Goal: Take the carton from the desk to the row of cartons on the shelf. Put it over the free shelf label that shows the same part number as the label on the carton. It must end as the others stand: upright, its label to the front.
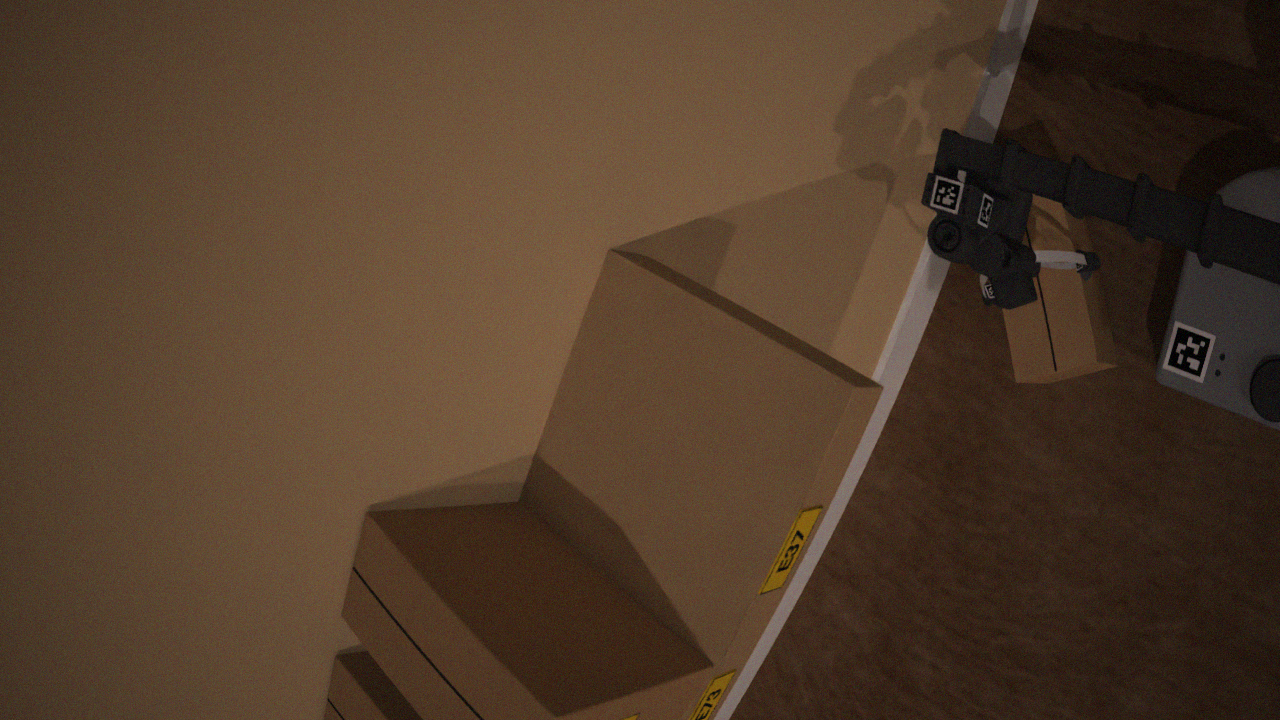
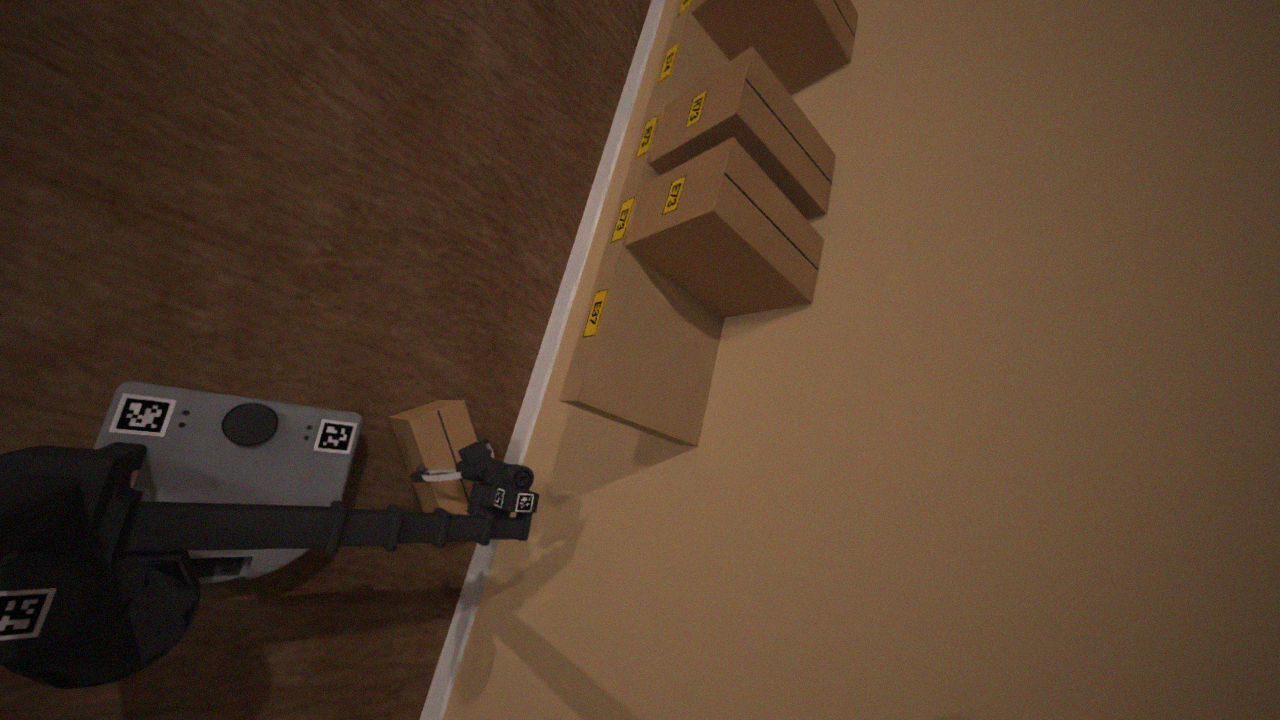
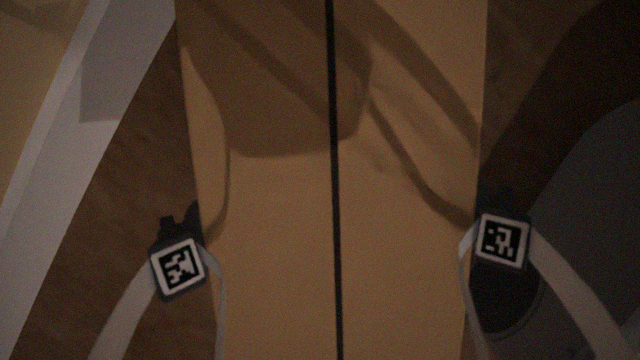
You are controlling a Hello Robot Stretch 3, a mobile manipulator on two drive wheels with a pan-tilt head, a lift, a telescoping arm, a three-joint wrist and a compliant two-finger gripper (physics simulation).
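Pixels of known places: gripper, fingertip midpoint: [image 1: 1044, 281] [image 2: 449, 458]; robot's base, origin of the base link: [image 1: 1273, 387] [image 2: 249, 422].
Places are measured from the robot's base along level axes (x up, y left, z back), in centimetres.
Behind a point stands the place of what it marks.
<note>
The carton [image 1: 1074, 326] {x 18.7, y -29.0, z -2.0 cm} [image 2: 452, 429] {x 18.7, y -33.8, z -4.4 cm} [image 3: 280, 200], tan with a dark seam along its top, is at the brown wooden surface between the robot base and the white strip; its label is hidden. My gripper [image 1: 1038, 273] {x 14.8, y -35.8, z 2.1 cm} [image 2: 453, 461] {x 14.8, y -35.8, z 2.1 cm} [image 3: 333, 209] {x 14.8, y -35.8, z 2.1 cm} is shut on it, one finger against each long side. The shelf [image 1: 707, 394] {x 69.1, y -44.8, z -15.9 cm} [image 2: 648, 358] {x 69.1, y -44.4, z -20.1 cm} has a bare stretch over the E37 label [image 1: 791, 549] {x 67.7, y -34.2, z -24.6 cm} [image 2: 595, 313] {x 67.6, y -34.2, z -24.7 cm}. Beside it stand the E73 carton [image 1: 537, 600] {x 78.7, y -47.8, z -34.1 cm} [image 2: 725, 259] {x 81.8, y -45.6, z -34.5 cm} and the R73 carton [image 2: 698, 125] {x 79.7, y -38.6, z -53.5 cm}, upright with labels to the front.
Another carton [image 2: 778, 35] {x 79.4, y -55.3, z -82.9 cm} stands farther along the shelf, past a gap with its own label [image 2: 668, 60] {x 67.2, y -40.6, z -74.4 cm}. The robot base [image 1: 1239, 295] {x 16.0, y -8.3, z 8.8 cm} [image 2: 295, 465] {x 16.0, y -8.0, z 6.1 cm} is close beside the held carton. A white strip [image 1: 904, 331] {x 7.3, y -57.4, z -11.0 cm} [image 2: 537, 385] {x 5.9, y -58.5, z -19.6 cm} [image 3: 100, 135] runs along the other side, next to a large tan surface.
</note>
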